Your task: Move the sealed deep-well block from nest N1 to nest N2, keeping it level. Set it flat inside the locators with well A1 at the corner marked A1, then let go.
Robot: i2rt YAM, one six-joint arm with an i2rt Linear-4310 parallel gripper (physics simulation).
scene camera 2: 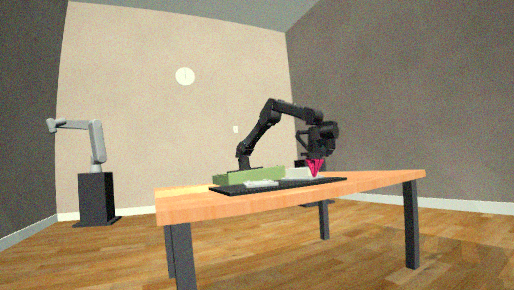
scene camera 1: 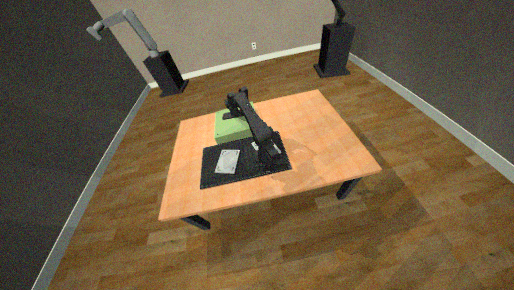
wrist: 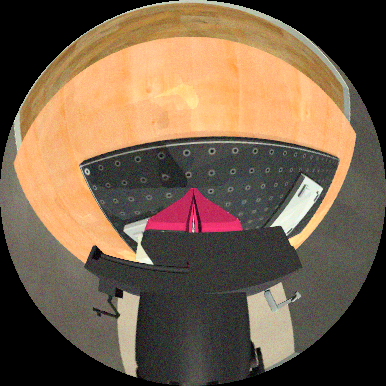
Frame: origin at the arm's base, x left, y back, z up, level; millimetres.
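Seen in the pictures: gripper, fingertip midpoint: (scene camera 2: 314, 177) (wrist: 193, 192); arm's base, link origin: (scene camera 2: 245, 170) (scene camera 1: 235, 114).
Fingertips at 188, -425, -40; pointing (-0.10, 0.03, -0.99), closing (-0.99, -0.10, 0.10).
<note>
Offsets run from my fingertips to a thing's top centre, as dx, dy, dz. Level surfaces: height alone.
The pale deep-well block {+11, +125, +40} (scene camera 2: 298, 173) (wrist: 144, 252) sits low on a white nest plate {+11, +124, +4} (wrist: 134, 229) at the right part of the black board, as seen in scene camera 2. The arm hides much of both. The other nest {-223, +54, +4} (scene camera 1: 227, 161) (scene camera 2: 261, 184) (wrist: 300, 202), a flat white plate with raised corner locators, is empty. Nest labels and the A1 mark are not readable. My gripper (scene camera 2: 314, 176) (wrist: 193, 192) points down with its pink fingers shut and nothing between them. Its tips are low beside the block in scene camera 2; whether they touch anything is unclear.
The black perforated board {-135, +79, -13} (scene camera 1: 210, 176) (scene camera 2: 235, 190) (wrist: 211, 162) lies on the wooden table {dz -27} (scene camera 1: 330, 135) (scene camera 2: 185, 207) (wrist: 225, 90). A green box (scene camera 1: 232, 133) (scene camera 2: 250, 175) stands behind it at the arm's base. Two other arms stand on dark pedestals beyond the table.
</note>
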